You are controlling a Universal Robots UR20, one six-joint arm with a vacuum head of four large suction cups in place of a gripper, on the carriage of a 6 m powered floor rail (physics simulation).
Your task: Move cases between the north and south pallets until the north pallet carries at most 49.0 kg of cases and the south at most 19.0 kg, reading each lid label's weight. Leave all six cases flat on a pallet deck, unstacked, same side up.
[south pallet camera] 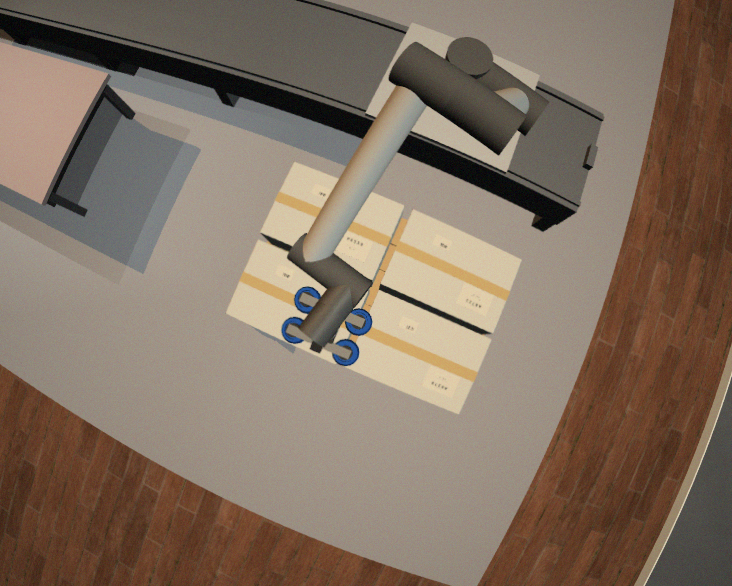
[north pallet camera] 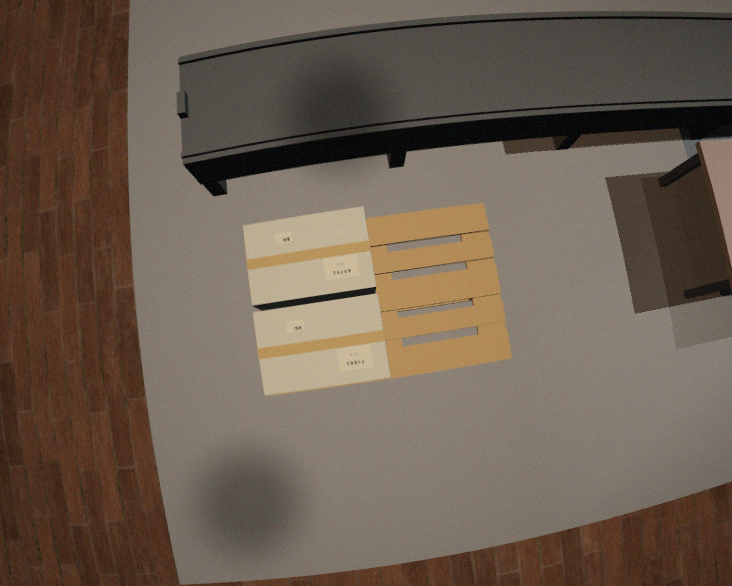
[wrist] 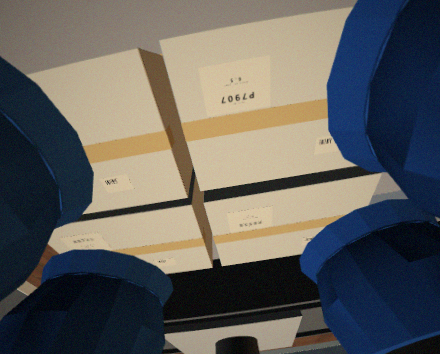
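Where they show: hand, tool point: (wrist: 221,216); arm's base, link origin: (wrist: 236,342).
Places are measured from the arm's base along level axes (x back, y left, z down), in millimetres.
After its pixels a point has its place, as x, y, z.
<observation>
The north pallet (north pallet camera: 442,284) @[-985, -5019, 426] has two cream cases, back (north pallet camera: 305,281) @[-914, -5658, 164] and front (north pallet camera: 317,372) @[-1317, -5662, 156], on its left half; its right half is bare deck. The south pallet (south pallet camera: 396,235) @[-696, -10, 427] bears four flat cases: back left (south pallet camera: 378,213) @[-695, -116, 127] (wrist: 295,205) @[-909, -314, 128], back right (south pallet camera: 451,262) @[-771, 272, 126] (wrist: 165,225) @[-915, 124, 127], front left (south pallet camera: 256,299) @[-1268, -469, 142] (wrist: 270,45) @[-1347, -238, 143] and front right (south pallet camera: 402,366) @[-1282, 249, 129] (wrist: 120,110) @[-1284, 100, 130]. The front left one's label reads P7907 in the wrist view; its weight is too small to read surely. My vacuum gripper (south pallet camera: 326,325) @[-1249, -100, -196] hangs above the two front cases, open, with no case on its four blue cups.
The long dark rail (north pallet camera: 427,73) (south pallet camera: 274,61) runs behind both pallets. My arm stands on its pale carriage (south pallet camera: 436,125) @[-224, -28, 1], behind the south pallet. A pink-topped table (north pallet camera: 720,177) @[-704, -3530, 40] (south pallet camera: 48,116) @[-843, -2051, 40] stands between the pallets, near the rail.
</observation>
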